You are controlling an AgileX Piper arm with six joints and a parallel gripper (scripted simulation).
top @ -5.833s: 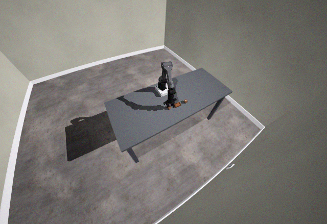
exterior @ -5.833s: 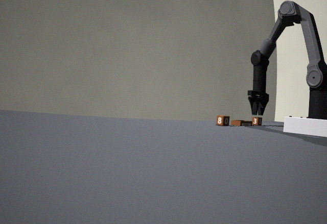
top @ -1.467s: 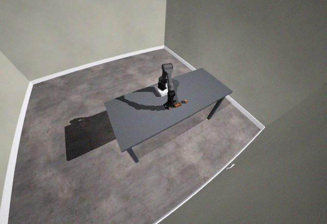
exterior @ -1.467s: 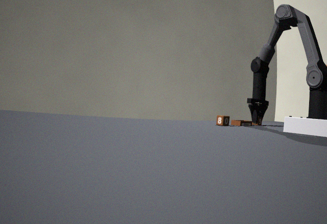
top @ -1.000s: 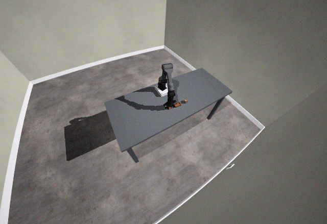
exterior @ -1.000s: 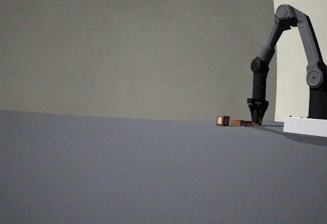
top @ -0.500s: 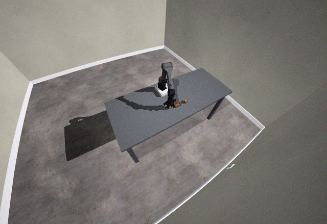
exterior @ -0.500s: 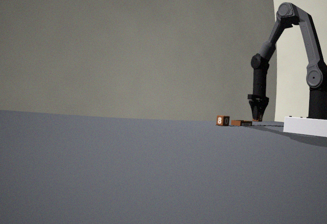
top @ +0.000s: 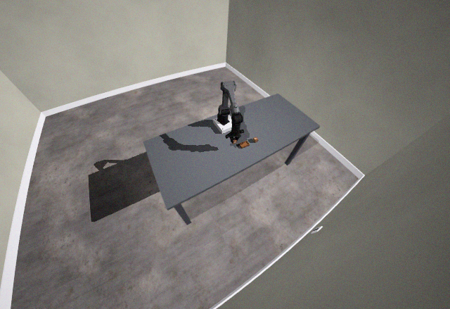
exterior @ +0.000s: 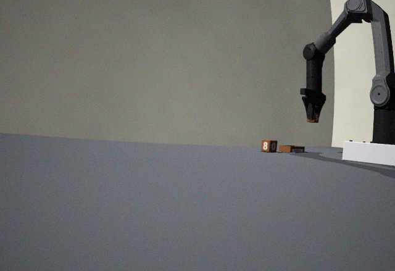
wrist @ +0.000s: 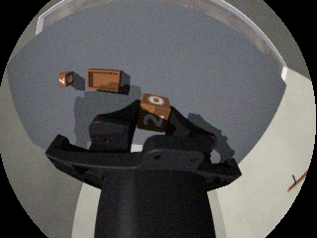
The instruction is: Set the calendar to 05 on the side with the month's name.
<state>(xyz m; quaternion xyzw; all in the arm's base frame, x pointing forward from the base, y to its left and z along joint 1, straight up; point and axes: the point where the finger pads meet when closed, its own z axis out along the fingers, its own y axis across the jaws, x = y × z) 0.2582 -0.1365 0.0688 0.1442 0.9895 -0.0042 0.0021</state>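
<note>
Now: the brown calendar tray 11 cm to the left of my hand, 10 cm below it and 3 cm ahead of it. The rest, counted from my hand: cube: right at my hand.
</note>
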